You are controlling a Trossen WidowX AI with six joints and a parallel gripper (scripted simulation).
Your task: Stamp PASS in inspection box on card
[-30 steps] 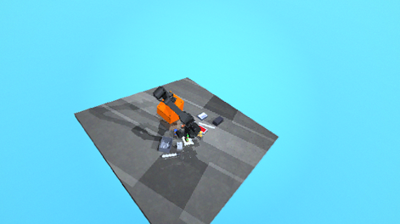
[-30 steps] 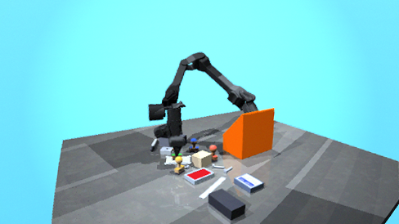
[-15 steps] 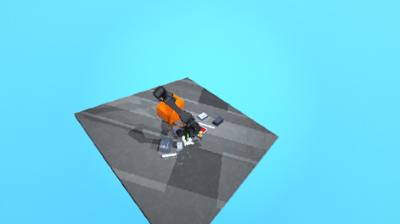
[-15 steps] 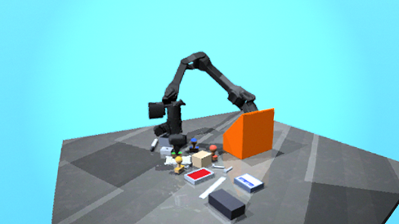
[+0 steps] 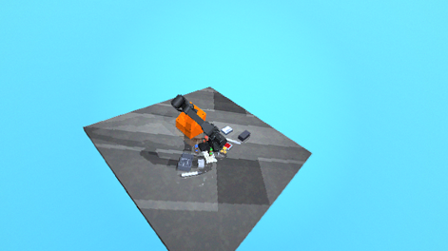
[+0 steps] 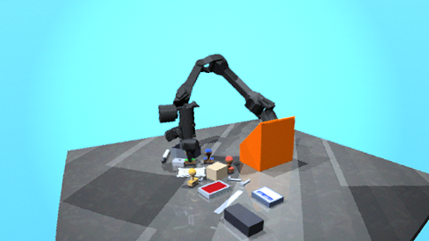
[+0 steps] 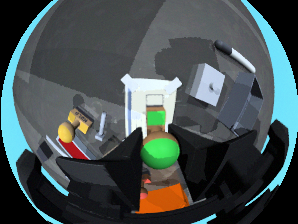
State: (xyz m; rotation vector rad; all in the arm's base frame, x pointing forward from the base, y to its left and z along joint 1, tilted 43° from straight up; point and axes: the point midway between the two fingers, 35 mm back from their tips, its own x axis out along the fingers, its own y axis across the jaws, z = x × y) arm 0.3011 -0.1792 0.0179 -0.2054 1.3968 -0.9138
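Right now my gripper tip is 5 cm above the white card and 1 cm to the right of it. Also, from my gripper tip: green-knobbed PASS stamp right at my gripper tip; tan block 10 cm to the left, 6 cm behind, 3 cm below; yellow-brown knobbed stamp 10 cm to the left, 5 cm ahead, 3 cm below.
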